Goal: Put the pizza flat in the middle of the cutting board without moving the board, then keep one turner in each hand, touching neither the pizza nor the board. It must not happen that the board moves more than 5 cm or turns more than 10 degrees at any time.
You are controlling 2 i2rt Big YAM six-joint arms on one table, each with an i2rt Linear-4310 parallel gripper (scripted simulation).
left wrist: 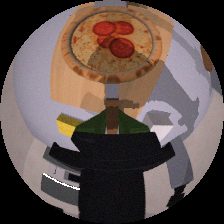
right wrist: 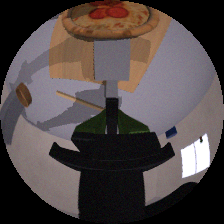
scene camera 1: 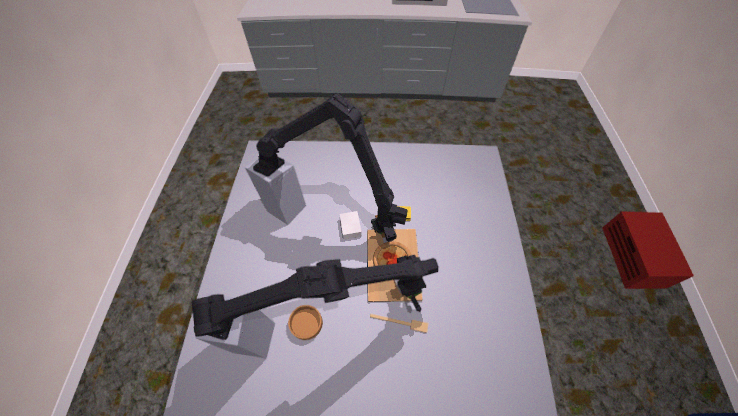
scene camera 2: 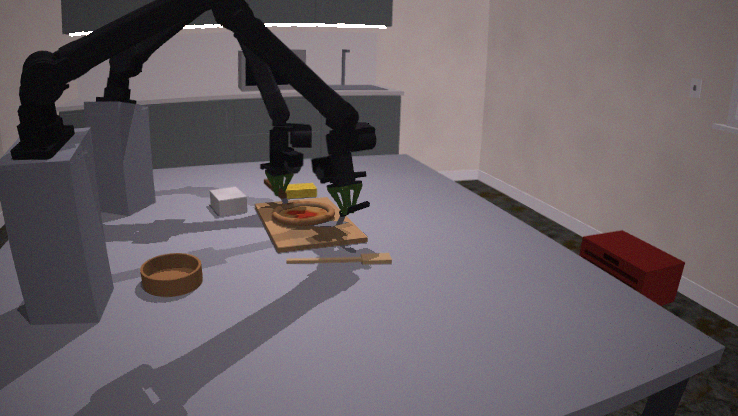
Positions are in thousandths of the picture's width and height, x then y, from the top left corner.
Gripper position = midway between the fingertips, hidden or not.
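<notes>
My left gripper (left wrist: 502,502) is visible; my right gripper is visible at (scene camera 2: 472,516) and (right wrist: 502,498). Also seen: a pizza (scene camera 2: 410,513), (left wrist: 511,221); a wooden cutting board (scene camera 2: 388,573), (scene camera 1: 525,701); and a black-handled turner (right wrist: 498,252).
</notes>
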